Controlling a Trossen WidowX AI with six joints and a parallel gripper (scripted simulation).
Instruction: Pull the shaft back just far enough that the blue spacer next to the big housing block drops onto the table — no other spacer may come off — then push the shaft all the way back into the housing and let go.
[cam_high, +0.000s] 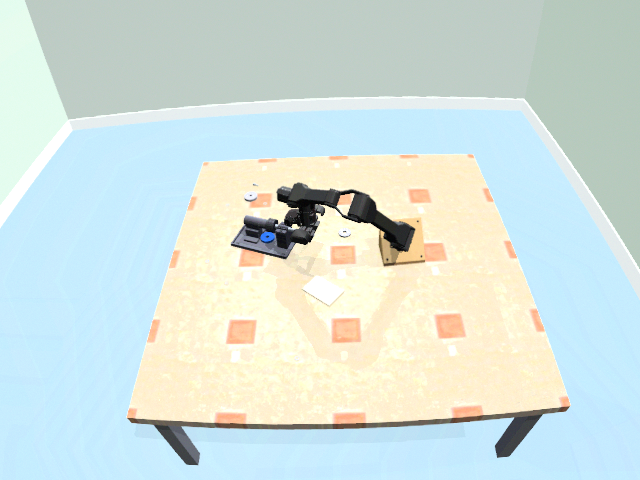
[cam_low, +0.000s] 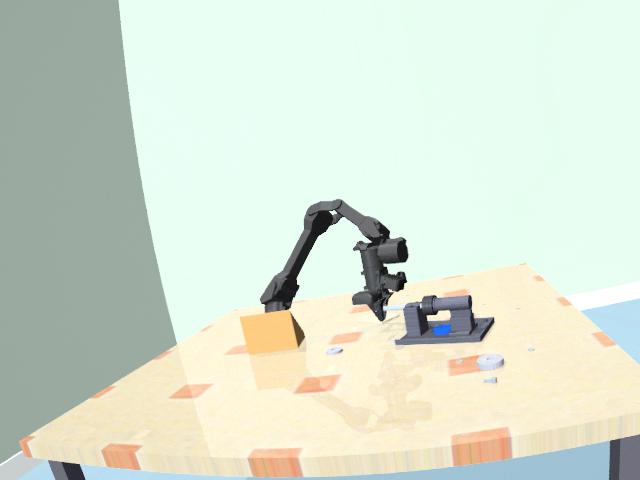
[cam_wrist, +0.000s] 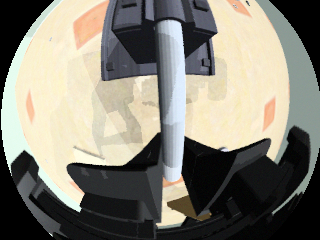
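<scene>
Right now my gripper tip is 7 cm short of the steel shaft, 3 cm below it and 2 cm to the left of it. From my gripper tip the other things lie so: dark spacer (14 cm ahead, 5 cm to the right, 3 cm above); then pale sheet (20 cm to the left, 5 cm behind, 4 cm below); then blue spacer (16 cm ahead, 6 cm to the right, 3 cm below).
</scene>
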